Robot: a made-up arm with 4 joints. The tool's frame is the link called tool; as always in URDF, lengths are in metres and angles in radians.
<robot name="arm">
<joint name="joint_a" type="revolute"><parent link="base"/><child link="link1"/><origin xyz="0.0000 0.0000 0.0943" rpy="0.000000 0.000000 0.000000"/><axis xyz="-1 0 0"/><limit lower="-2.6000" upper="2.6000" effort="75" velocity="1.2"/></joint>
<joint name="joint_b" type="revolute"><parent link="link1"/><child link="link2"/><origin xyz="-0.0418 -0.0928 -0.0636" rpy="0.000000 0.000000 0.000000"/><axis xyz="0 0 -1"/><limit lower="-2.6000" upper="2.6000" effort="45" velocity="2.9"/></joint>
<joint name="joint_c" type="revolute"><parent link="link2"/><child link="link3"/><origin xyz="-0.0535 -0.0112 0.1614" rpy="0.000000 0.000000 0.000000"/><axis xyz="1 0 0"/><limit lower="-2.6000" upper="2.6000" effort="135" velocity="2.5"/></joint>
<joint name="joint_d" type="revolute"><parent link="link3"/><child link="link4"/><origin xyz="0.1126 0.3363 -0.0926" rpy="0.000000 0.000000 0.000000"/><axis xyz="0 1 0"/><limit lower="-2.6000" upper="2.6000" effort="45" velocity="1.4"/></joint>
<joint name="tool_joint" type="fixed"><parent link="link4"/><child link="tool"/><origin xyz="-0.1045 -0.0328 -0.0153" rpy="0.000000 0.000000 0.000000"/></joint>
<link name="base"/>
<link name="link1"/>
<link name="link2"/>
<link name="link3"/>
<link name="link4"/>
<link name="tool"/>
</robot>
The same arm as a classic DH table. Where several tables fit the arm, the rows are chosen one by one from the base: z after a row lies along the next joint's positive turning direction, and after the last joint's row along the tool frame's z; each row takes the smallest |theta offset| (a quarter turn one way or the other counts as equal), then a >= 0, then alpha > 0; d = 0 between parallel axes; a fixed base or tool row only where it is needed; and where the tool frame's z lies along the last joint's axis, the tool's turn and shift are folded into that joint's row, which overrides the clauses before.
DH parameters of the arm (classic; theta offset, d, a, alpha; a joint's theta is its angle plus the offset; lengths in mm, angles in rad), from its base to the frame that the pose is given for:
base (fixed): -1.5708 94.3 0 1.5708
joint_a: 0 41.8 92.8 1.5708
joint_b: 0 -97.8 11.2 1.5708
joint_c: 1.5708 59.1 92.6 -1.5708
joint_d: 1.5708 303.5 104.5 -1.5708
tool (fixed): 3.1416 -15.3 0 0
Joint limits (rad, base to tool): -2.6..2.6 -2.6..2.6 -2.6..2.6 -2.6..2.6

